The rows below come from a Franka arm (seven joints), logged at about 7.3 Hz.
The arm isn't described. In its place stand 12 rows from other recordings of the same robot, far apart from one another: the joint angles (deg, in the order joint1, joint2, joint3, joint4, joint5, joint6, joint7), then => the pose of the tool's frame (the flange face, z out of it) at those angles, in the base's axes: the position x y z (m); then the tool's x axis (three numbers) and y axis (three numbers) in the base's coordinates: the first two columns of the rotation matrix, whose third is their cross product.
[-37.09 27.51 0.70 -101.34 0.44 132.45 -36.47] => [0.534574, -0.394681, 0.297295, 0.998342, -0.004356, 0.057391, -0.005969, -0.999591, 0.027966]
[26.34 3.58 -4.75 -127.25 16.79 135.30 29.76] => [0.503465, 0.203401, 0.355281, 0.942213, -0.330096, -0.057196, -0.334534, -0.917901, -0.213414]
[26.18 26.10 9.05 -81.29 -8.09 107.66 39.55] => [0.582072, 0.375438, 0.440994, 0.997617, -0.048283, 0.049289, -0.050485, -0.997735, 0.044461]
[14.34 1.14 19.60 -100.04 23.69 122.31 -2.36] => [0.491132, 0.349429, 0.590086, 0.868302, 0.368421, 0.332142, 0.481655, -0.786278, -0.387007]
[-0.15 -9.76 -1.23 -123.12 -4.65 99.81 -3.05] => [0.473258, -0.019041, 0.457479, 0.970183, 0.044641, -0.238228, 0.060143, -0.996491, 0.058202]
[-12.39 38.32 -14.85 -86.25 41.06 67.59 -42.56] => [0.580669, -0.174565, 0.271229, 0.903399, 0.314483, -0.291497, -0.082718, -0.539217, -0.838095]
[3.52 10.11 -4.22 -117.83 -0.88 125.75 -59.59] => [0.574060, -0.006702, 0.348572, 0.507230, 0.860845, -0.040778, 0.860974, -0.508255, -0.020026]
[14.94 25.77 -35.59 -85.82 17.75 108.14 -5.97] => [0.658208, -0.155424, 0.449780, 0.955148, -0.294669, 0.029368, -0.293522, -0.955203, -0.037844]
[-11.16 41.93 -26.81 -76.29 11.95 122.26 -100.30] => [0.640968, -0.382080, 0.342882, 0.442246, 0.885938, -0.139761, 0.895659, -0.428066, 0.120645]
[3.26 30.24 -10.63 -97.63 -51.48 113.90 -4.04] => [0.649521, -0.120201, 0.296916, 0.872386, 0.232321, -0.430081, 0.477430, -0.593768, 0.647688]
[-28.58 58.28 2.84 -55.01 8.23 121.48 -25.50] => [0.716668, -0.355803, 0.260749, 0.974955, -0.104762, 0.196182, -0.086762, -0.991376, -0.098219]
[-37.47 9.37 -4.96 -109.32 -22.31 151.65 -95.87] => [0.481285, -0.422512, 0.475954, 0.398638, 0.828356, -0.393591, 0.871426, -0.208365, 0.444073]
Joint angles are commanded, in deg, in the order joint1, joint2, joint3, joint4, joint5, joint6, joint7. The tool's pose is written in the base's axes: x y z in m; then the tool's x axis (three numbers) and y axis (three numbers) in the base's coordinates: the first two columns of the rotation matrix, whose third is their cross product. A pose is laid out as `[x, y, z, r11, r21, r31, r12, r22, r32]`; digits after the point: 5 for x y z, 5 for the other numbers.
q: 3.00 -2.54 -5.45 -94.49 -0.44 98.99 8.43
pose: [0.55492, -0.02563, 0.62621, 0.97468, -0.18767, 0.12155, -0.18731, -0.98219, -0.01451]
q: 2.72 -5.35 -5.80 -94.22 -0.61 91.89 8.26
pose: [0.52767, -0.03219, 0.64289, 0.97918, -0.19627, 0.05184, -0.19621, -0.98054, -0.00629]
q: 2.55 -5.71 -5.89 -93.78 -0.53 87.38 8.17
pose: [0.51741, -0.03413, 0.64268, 0.97985, -0.19933, -0.01258, -0.19933, -0.97993, 0.00083]
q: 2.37 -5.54 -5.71 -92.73 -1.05 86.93 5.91
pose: [0.51760, -0.03506, 0.64905, 0.98691, -0.16120, -0.00409, -0.16116, -0.98689, 0.00917]
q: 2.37 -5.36 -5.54 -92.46 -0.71 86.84 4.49
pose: [0.51859, -0.03275, 0.64951, 0.99104, -0.13351, -0.00470, -0.13349, -0.99104, 0.00374]
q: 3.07 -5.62 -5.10 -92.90 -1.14 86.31 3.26
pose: [0.51662, -0.02307, 0.64751, 0.99554, -0.09289, -0.01665, -0.09269, -0.99562, 0.01214]
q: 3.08 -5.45 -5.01 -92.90 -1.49 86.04 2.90
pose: [0.51704, -0.02275, 0.64559, 0.99606, -0.08537, -0.02403, -0.08493, -0.99621, 0.01892]
